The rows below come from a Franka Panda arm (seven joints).
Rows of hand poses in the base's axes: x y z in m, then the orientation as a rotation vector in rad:
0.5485 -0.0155 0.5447 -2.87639 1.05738 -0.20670
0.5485 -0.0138 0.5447 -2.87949 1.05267 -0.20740
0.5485 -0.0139 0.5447 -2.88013 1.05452 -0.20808
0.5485 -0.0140 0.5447 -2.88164 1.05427 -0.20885
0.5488 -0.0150 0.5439 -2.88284 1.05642 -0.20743
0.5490 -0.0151 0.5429 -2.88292 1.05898 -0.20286
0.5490 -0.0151 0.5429 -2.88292 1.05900 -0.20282
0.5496 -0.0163 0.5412 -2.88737 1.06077 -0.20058
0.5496 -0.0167 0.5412 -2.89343 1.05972 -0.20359
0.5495 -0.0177 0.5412 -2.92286 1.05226 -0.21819
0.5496 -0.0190 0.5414 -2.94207 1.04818 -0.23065
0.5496 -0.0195 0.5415 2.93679 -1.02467 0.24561
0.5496 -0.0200 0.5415 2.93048 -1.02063 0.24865
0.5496 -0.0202 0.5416 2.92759 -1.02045 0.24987
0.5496 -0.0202 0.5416 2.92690 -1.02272 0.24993
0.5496 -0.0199 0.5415 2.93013 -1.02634 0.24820
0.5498 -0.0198 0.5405 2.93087 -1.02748 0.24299
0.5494 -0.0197 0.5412 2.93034 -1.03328 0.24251
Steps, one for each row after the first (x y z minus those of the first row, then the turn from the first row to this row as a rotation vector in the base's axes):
0.0000 0.0017 0.0000 -0.00165 0.00005 0.00346
0.0000 0.0016 0.0000 -0.00291 0.00014 0.00237
0.0000 0.0015 0.0000 -0.00439 0.00019 0.00275
0.0003 0.0005 -0.0008 -0.00562 0.00175 0.00163
0.0005 0.0004 -0.0018 -0.00509 0.00481 0.00015
0.0005 0.0004 -0.0018 -0.00508 0.00484 0.00014
0.0011 -0.0008 -0.0035 -0.00884 0.00799 -0.00020
0.0011 -0.0012 -0.0035 -0.01475 0.00825 0.00136
0.0010 -0.0022 -0.0035 -0.04281 0.00932 0.01028
0.0011 -0.0035 -0.0033 -0.06222 0.00855 0.01544
0.0011 -0.0040 -0.0032 -0.09606 0.00966 0.02599
0.0011 -0.0045 -0.0032 -0.10352 0.00989 0.02655
0.0011 -0.0047 -0.0031 -0.10631 0.00995 0.02584
0.0011 -0.0047 -0.0031 -0.10611 0.00990 0.02432
0.0011 -0.0044 -0.0032 -0.10171 0.00975 0.02314
0.0013 -0.0043 -0.0042 -0.09989 0.01272 0.02277
0.0009 -0.0042 -0.0035 -0.09819 0.01263 0.01926

